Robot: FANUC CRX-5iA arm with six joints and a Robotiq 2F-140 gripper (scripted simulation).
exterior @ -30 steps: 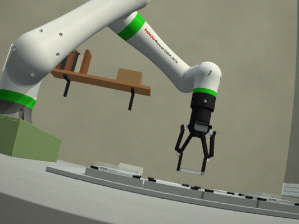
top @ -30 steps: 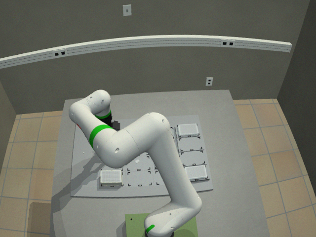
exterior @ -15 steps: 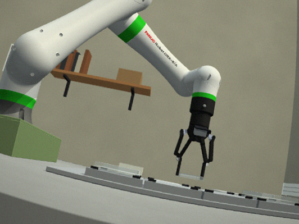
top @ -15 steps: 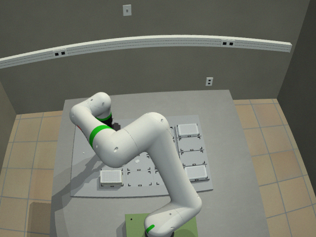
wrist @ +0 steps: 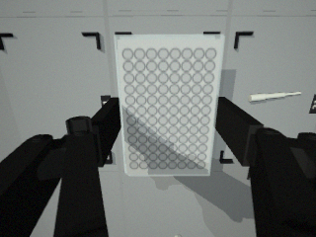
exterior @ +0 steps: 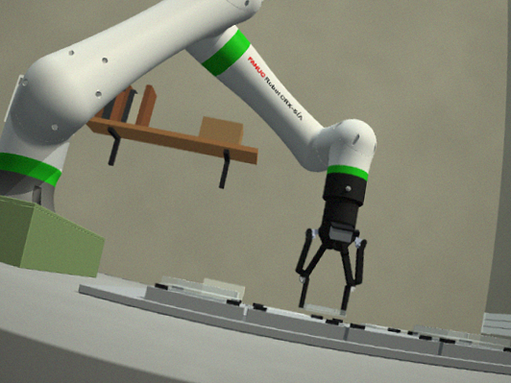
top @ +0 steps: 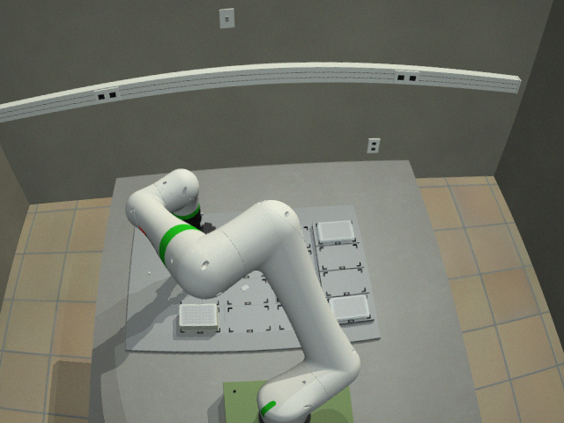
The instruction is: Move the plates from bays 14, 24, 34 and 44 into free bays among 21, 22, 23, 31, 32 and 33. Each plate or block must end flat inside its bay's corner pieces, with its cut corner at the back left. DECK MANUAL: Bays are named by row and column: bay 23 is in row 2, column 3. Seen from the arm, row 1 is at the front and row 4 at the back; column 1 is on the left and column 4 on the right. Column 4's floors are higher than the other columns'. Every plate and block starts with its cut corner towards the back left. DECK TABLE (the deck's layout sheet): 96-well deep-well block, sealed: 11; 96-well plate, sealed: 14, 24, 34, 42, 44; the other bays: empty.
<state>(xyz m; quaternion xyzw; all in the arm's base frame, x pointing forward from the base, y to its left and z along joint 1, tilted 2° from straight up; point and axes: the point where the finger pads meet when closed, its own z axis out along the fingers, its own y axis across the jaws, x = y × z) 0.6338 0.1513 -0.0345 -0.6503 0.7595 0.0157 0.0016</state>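
Right now my hand is 20 mm above the sealed 96-well plate. Also, from my hand: thin white stick (110 mm behind, 40 mm below, 10 mm to the left); then sealed deep-well block (210 mm behind, 30 mm to the left, 30 mm below); then white scrap (140 mm to the right, 110 mm behind, 50 mm below).
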